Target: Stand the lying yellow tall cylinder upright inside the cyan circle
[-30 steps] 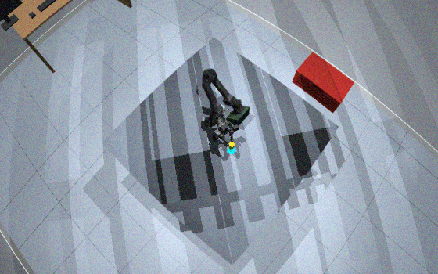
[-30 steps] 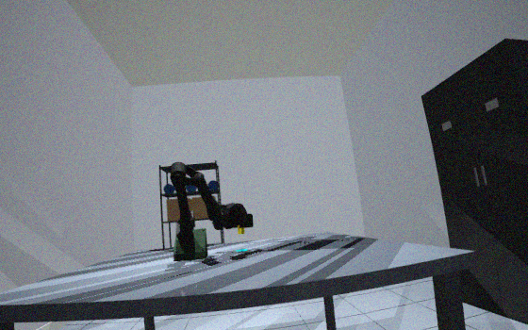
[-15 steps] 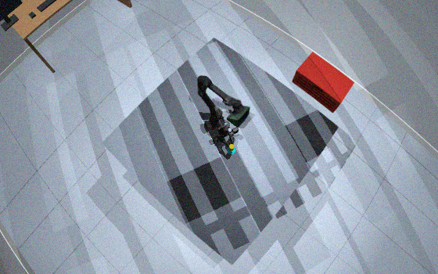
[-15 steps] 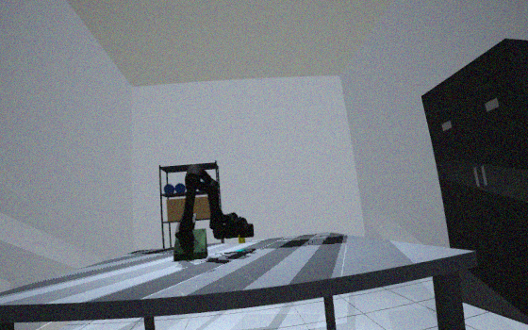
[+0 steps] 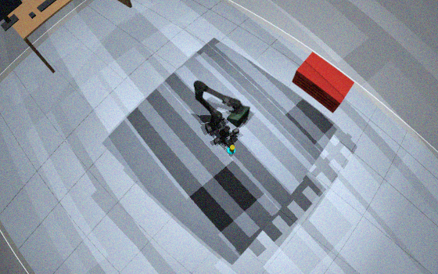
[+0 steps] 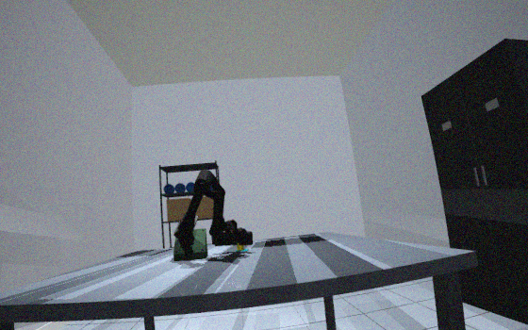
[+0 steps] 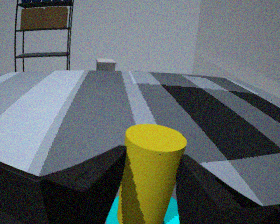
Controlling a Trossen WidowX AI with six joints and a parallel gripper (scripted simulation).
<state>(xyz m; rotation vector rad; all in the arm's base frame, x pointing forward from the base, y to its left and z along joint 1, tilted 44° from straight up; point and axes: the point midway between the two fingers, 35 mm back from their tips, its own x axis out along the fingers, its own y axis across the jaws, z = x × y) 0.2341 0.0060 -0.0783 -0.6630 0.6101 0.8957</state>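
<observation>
Right now the yellow tall cylinder is 20 mm below my gripper tip. Also, from my gripper tip: cyan circle: 60 mm below.
</observation>
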